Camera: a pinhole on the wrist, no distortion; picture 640 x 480 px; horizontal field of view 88.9 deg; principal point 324.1 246.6 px. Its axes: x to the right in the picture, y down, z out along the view. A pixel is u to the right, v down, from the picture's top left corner.
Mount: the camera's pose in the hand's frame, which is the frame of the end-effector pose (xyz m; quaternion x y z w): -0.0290 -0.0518 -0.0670 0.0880 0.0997 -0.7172 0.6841
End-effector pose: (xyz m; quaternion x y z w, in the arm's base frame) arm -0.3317 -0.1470 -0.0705 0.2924 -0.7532 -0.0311 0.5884
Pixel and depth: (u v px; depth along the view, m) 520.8 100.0 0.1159
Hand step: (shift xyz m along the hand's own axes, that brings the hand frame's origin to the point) -0.0832 -0.1474 0.0276
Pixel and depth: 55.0 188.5 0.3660
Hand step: -0.0757 0.1456 0.3668
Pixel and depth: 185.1 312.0 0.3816
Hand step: 0.0592 0.0010 0.3421
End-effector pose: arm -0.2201 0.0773 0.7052 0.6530 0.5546 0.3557 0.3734
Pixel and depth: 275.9 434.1 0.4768
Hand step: 0.2530 -0.1216 0.4052
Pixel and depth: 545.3 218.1 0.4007
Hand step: -0.0731 -0.4176 0.2490
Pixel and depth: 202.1 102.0 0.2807
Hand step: -0.1453 -0.0191 0.2342
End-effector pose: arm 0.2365 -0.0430 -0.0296 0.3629 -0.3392 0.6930 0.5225
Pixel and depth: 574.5 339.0 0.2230
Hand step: 0.0280 -0.2783 0.1017
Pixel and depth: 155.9 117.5 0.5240
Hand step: -0.2177 0.0797 0.5141
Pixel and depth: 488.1 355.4 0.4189
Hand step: 0.1046 -0.3713 0.2786
